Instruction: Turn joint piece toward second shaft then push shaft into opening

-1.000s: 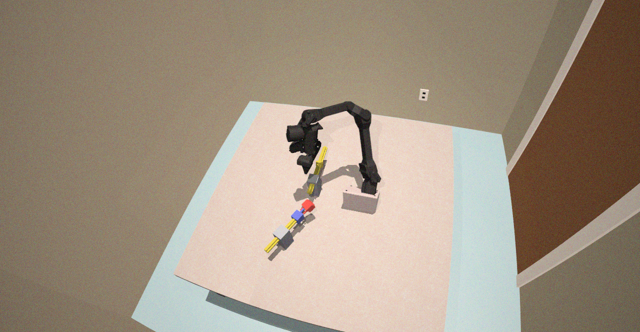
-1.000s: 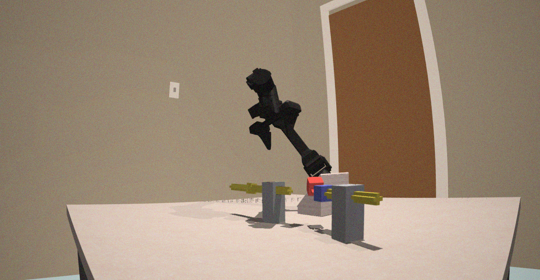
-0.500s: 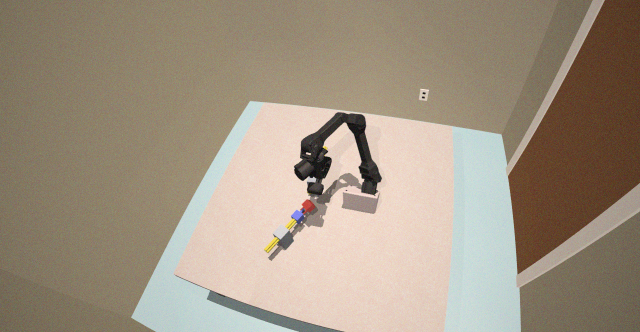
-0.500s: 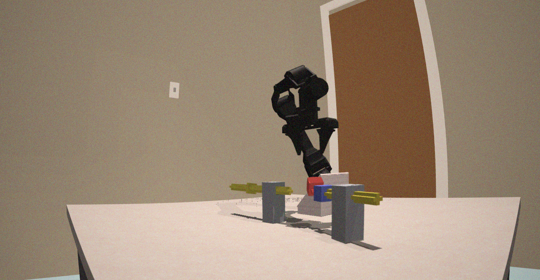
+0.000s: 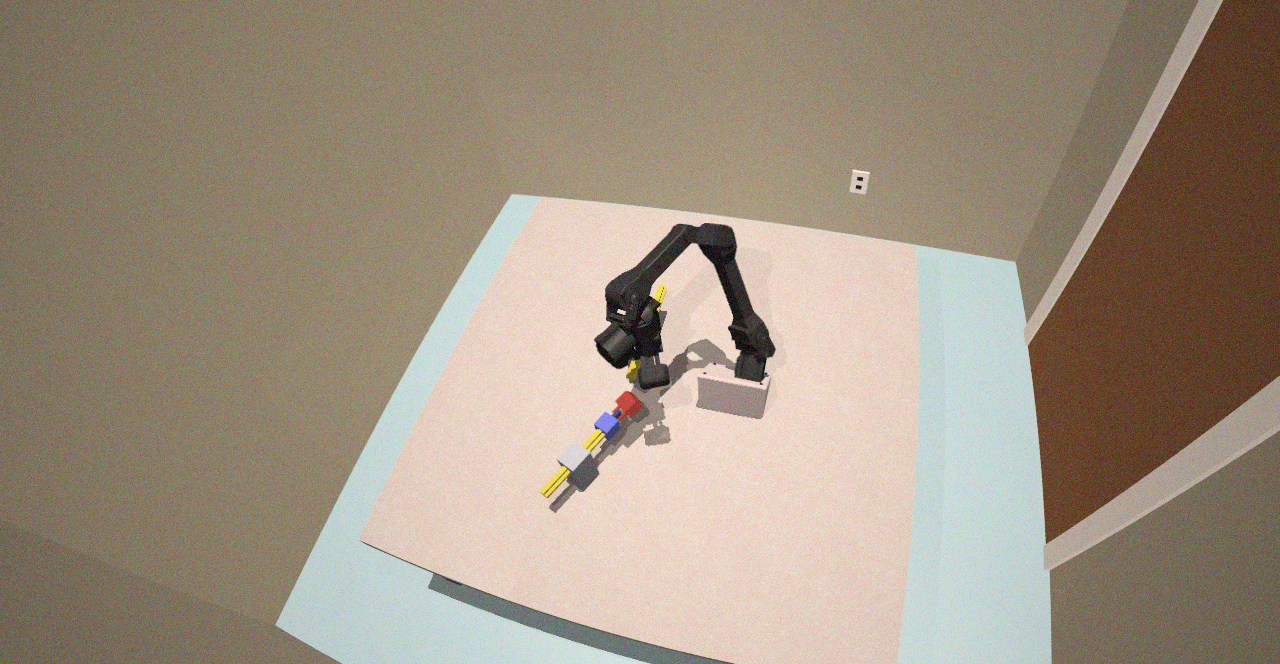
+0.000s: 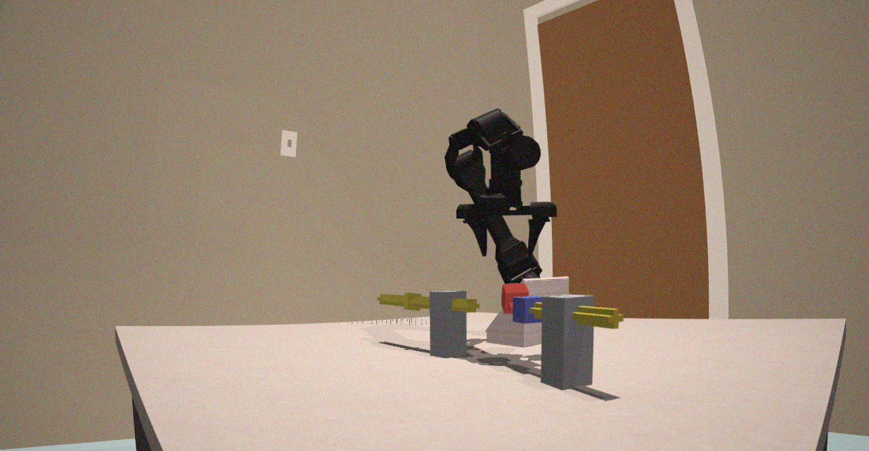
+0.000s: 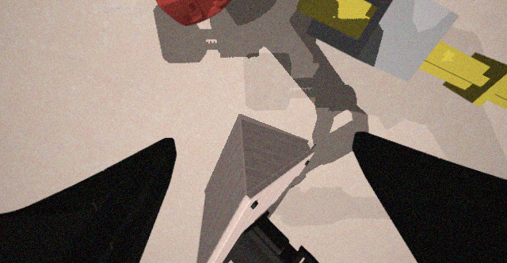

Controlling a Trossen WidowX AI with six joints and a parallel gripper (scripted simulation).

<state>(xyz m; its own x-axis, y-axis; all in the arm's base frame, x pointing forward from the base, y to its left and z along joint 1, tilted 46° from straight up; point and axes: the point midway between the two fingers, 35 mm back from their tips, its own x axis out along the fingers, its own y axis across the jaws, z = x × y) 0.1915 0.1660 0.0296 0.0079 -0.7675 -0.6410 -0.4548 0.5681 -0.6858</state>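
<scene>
Right now the red joint piece is 5 cm ahead of my gripper tip, 7 cm to the left of it and 8 cm below it.
</scene>
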